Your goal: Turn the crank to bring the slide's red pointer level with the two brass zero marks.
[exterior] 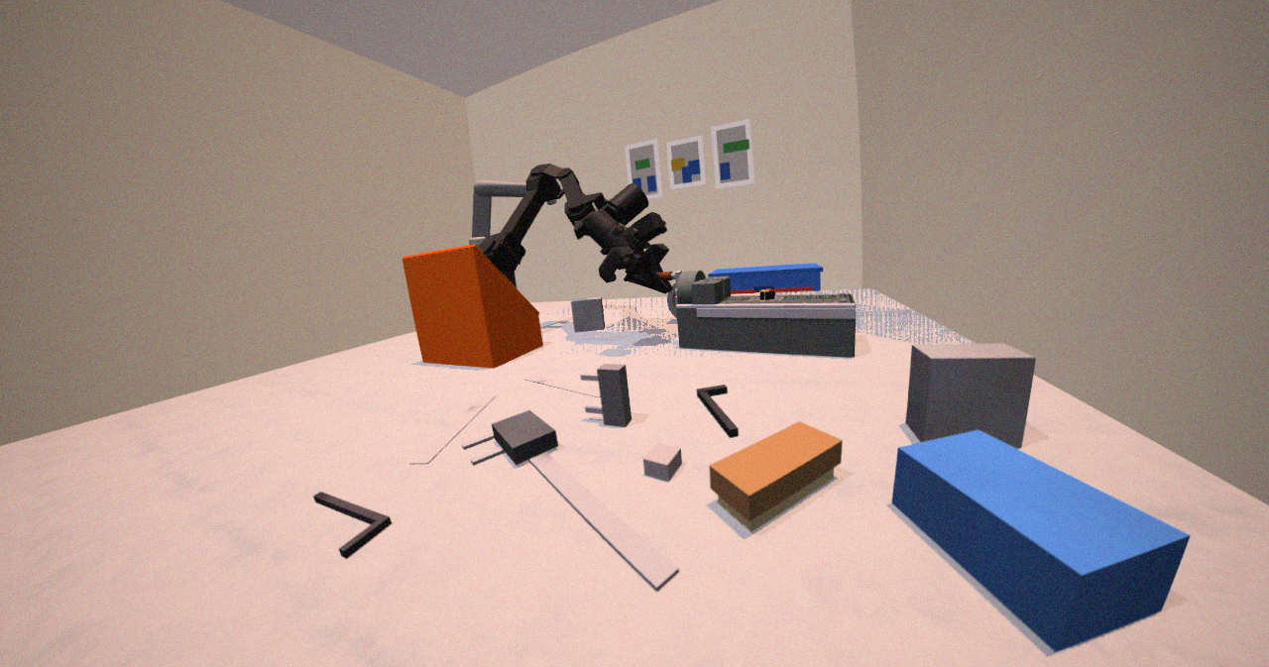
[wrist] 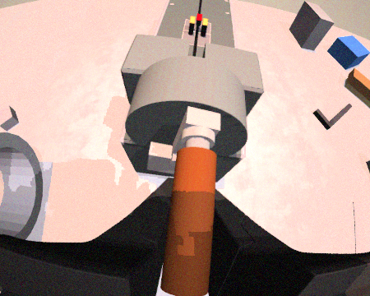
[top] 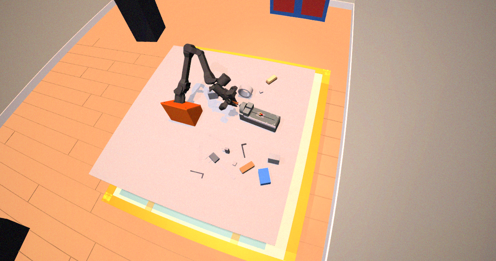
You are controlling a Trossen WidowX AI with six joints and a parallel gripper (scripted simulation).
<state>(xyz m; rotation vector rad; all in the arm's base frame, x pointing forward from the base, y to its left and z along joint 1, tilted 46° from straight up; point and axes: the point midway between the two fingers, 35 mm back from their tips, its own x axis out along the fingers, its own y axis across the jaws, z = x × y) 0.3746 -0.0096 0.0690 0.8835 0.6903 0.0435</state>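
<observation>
My gripper tip is now 30 mm below the crank handle and 20 mm past it. Also, from my gripper tip: red pointer (170 mm ahead, 40 mm to the right, 10 mm below); then blue block (430 mm to the right, 240 mm ahead, 70 mm below).
</observation>
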